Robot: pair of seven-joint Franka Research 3 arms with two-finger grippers.
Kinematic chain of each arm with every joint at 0, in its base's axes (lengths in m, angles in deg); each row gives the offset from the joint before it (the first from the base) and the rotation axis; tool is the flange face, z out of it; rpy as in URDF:
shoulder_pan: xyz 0 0 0.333 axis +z
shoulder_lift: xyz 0 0 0 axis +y
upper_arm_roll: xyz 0 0 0.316 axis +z
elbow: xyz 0.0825 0 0 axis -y
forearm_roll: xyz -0.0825 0 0.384 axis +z
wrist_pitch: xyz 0 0 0 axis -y
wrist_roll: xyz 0.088 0 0 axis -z
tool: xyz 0 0 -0.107 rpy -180 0 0
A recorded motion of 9 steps. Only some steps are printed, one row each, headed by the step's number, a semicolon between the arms.
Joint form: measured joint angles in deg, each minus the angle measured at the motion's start. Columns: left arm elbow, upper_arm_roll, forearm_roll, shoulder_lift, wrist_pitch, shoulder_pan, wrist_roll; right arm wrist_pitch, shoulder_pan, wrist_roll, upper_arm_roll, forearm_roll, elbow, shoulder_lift.
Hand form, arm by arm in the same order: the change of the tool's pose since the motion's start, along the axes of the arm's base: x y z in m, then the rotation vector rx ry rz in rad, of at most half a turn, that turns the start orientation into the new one. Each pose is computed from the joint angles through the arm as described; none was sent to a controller.
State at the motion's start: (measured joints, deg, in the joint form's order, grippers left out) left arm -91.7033 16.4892 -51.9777 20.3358 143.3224 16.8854 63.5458; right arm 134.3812 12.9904 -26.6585 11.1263 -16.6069 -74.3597 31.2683
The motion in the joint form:
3: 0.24 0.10 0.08 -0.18 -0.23 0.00 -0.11; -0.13 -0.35 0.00 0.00 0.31 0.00 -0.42
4: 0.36 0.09 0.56 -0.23 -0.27 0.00 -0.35; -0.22 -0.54 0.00 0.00 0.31 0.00 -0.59
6: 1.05 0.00 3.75 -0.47 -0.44 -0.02 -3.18; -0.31 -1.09 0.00 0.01 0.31 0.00 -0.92
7: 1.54 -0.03 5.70 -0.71 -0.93 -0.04 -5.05; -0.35 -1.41 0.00 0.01 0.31 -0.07 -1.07
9: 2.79 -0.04 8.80 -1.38 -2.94 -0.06 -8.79; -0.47 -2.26 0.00 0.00 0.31 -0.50 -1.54
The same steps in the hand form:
3: -0.0004 0.0004 0.0040 0.0009 -0.0039 -0.0007; 0.0004 -0.0046 0.0052 0.0054 -0.0030 -0.0079
4: -0.0002 0.0002 0.0057 0.0052 -0.0017 -0.0016; 0.0007 -0.0071 0.0072 0.0054 -0.0046 -0.0115
6: 0.0014 -0.0013 0.0146 0.0175 0.0153 0.0079; 0.0022 -0.0140 0.0113 0.0060 -0.0088 -0.0212
7: 0.0022 -0.0028 0.0211 0.0209 0.0262 0.0122; 0.0031 -0.0181 0.0125 0.0058 -0.0096 -0.0268
9: 0.0032 -0.0069 0.0368 0.0111 0.0438 0.0174; 0.0047 -0.0289 0.0144 0.0037 -0.0089 -0.0414

